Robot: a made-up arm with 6 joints. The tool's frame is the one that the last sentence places. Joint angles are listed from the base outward.
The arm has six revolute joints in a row. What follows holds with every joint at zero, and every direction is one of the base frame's.
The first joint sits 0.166 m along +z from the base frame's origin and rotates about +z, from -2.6 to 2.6 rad.
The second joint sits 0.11 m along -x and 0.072 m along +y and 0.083 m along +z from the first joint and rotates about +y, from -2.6 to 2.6 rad.
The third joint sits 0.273 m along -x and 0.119 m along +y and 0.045 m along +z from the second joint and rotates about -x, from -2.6 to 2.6 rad.
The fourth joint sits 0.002 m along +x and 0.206 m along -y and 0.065 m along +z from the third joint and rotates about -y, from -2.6 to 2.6 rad.
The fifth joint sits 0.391 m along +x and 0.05 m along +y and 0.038 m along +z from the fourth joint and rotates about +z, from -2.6 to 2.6 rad.
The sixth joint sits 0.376 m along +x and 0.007 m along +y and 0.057 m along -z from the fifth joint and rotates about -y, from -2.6 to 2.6 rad.
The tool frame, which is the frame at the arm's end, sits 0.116 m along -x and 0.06 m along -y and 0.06 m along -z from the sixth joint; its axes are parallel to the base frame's.
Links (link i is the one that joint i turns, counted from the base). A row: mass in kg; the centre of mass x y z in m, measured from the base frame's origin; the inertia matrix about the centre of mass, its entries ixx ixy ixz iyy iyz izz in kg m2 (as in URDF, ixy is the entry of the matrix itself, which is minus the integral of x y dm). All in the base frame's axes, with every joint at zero. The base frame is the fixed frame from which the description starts. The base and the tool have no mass.
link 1: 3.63; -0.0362 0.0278 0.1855; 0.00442 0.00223 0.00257 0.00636 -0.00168 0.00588
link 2: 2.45; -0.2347 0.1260 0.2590; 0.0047 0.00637 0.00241 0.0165 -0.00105 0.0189
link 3: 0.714; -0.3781 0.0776 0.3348; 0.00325 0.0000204 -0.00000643 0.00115 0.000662 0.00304
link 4: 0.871; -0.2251 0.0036 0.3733; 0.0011 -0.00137 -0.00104 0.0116 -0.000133 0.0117
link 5: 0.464; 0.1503 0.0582 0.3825; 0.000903 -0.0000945 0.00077 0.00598 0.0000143 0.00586
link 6: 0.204; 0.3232 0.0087 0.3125; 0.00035 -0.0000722 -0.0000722 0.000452 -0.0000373 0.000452
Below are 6 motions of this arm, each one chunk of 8 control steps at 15 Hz.
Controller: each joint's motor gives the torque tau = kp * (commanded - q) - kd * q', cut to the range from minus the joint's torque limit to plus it. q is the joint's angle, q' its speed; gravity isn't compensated. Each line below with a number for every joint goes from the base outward.
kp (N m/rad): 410 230 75 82 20 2.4
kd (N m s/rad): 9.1 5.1 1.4 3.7 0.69 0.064
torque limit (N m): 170 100 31 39 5.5 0.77
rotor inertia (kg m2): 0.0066 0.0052 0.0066 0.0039 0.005 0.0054
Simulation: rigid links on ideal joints. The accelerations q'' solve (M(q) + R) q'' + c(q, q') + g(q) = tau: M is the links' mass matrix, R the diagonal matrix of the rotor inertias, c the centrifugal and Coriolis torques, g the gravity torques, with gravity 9.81 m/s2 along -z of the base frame. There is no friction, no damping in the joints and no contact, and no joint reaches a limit. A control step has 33 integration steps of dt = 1/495 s. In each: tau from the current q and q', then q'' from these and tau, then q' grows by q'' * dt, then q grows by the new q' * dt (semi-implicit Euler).
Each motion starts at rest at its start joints. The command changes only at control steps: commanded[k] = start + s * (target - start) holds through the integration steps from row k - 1 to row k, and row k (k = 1, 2, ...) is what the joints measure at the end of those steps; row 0 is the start. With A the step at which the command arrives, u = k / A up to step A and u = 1 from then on. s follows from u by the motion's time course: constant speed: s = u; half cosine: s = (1 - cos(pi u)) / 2; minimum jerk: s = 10 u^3 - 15 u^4 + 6 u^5; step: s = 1 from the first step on.
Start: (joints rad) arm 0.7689 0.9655 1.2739 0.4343 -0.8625 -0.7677
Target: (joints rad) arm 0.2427 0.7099 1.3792 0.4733 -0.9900 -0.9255
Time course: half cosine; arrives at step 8
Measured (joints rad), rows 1 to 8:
1: 0.7491 0.9600 1.2974 0.4191 -0.8340 -0.7629
2: 0.6894 0.9421 1.3285 0.4152 -0.7966 -0.7578
3: 0.5996 0.9002 1.3488 0.4234 -0.8080 -0.7853
4: 0.4953 0.8421 1.3565 0.4330 -0.8599 -0.8376
5: 0.3920 0.7868 1.3618 0.4377 -0.9155 -0.8788
6: 0.3062 0.7456 1.3724 0.4374 -0.9471 -0.8902
7: 0.2516 0.7213 1.3860 0.4370 -0.9535 -0.8862
8: 0.2365 0.7142 1.3947 0.4386 -0.9471 -0.8868

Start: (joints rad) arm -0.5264 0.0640 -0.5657 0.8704 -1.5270 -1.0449
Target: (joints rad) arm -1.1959 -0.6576 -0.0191 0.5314 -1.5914 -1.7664
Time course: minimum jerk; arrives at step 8
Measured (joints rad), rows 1 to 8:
1: -0.5368 0.0259 -0.5942 0.8530 -1.5243 -1.0489
2: -0.5966 -0.0492 -0.6227 0.8102 -1.5562 -1.0926
3: -0.7223 -0.1830 -0.5576 0.7455 -1.6094 -1.2146
4: -0.8810 -0.3497 -0.3927 0.6880 -1.6181 -1.4156
5: -1.0344 -0.5105 -0.1918 0.6447 -1.5928 -1.6496
6: -1.1553 -0.6348 -0.0352 0.6115 -1.5950 -1.7942
7: -1.2154 -0.6974 0.0271 0.5854 -1.6353 -1.7754
8: -1.2117 -0.6992 -0.0100 0.5624 -1.6661 -1.7029

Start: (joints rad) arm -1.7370 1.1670 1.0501 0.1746 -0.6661 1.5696
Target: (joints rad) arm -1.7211 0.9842 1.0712 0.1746 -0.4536 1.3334
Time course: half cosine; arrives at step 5
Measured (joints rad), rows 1 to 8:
1: -1.7353 1.1616 1.0520 0.1622 -0.6200 1.5705
2: -1.7317 1.1252 1.0512 0.1449 -0.5209 1.5345
3: -1.7246 1.0611 1.0569 0.1384 -0.4483 1.4452
4: -1.7194 1.0039 1.0677 0.1479 -0.4247 1.3545
5: -1.7178 0.9827 1.0761 0.1616 -0.4257 1.3187
6: -1.7197 0.9903 1.0783 0.1646 -0.4178 1.3412
7: -1.7215 0.9991 1.0741 0.1552 -0.3965 1.3754
8: -1.7215 0.9998 1.0685 0.1456 -0.3883 1.3787

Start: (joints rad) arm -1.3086 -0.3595 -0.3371 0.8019 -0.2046 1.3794
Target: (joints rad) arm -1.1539 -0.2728 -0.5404 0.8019 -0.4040 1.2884
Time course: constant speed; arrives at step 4
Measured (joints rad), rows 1 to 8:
1: -1.2728 -0.3684 -0.3875 0.8024 -0.1996 1.3449
2: -1.2241 -0.3513 -0.4901 0.8118 -0.2758 1.2951
3: -1.1846 -0.3205 -0.5905 0.8045 -0.4179 1.2916
4: -1.1462 -0.2939 -0.6723 0.7848 -0.5205 1.2968
5: -1.1451 -0.2904 -0.6991 0.7511 -0.5594 1.2837
6: -1.1546 -0.2937 -0.6680 0.7466 -0.5321 1.2535
7: -1.1535 -0.2972 -0.6137 0.7700 -0.4732 1.2490
8: -1.1545 -0.3010 -0.5777 0.7919 -0.4209 1.2696

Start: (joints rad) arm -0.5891 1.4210 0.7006 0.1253 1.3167 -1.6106
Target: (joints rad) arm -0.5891 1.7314 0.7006 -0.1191 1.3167 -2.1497
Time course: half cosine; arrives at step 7
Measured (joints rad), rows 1 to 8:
1: -0.5897 1.4502 0.6981 0.1117 1.2796 -1.6366
2: -0.5915 1.5018 0.6993 0.0786 1.2382 -1.7128
3: -0.5912 1.5667 0.7006 0.0338 1.2330 -1.8338
4: -0.5908 1.6392 0.7037 -0.0175 1.2414 -1.9742
5: -0.5901 1.7029 0.7060 -0.0665 1.2446 -2.0992
6: -0.5892 1.7438 0.7062 -0.1027 1.2454 -2.1795
7: -0.5884 1.7550 0.7057 -0.1183 1.2484 -2.2015
8: -0.5886 1.7501 0.7029 -0.1158 1.2502 -2.1763

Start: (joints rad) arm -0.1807 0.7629 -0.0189 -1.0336 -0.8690 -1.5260
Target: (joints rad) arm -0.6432 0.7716 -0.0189 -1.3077 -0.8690 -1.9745
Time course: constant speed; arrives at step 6
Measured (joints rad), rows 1 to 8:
1: -0.2594 0.7372 -0.0210 -1.0466 -0.8877 -1.6187
2: -0.3438 0.7390 -0.0532 -1.0852 -0.8512 -1.7549
3: -0.4231 0.7430 -0.0808 -1.1489 -0.8121 -1.8472
4: -0.5019 0.7447 -0.0889 -1.2047 -0.8020 -1.8945
5: -0.5784 0.7452 -0.0776 -1.2445 -0.8120 -1.9395
6: -0.6529 0.7450 -0.0606 -1.2786 -0.8321 -2.0106
7: -0.6511 0.7517 -0.0776 -1.2997 -0.8133 -2.0312
8: -0.6429 0.7403 -0.0775 -1.3008 -0.8045 -2.0197

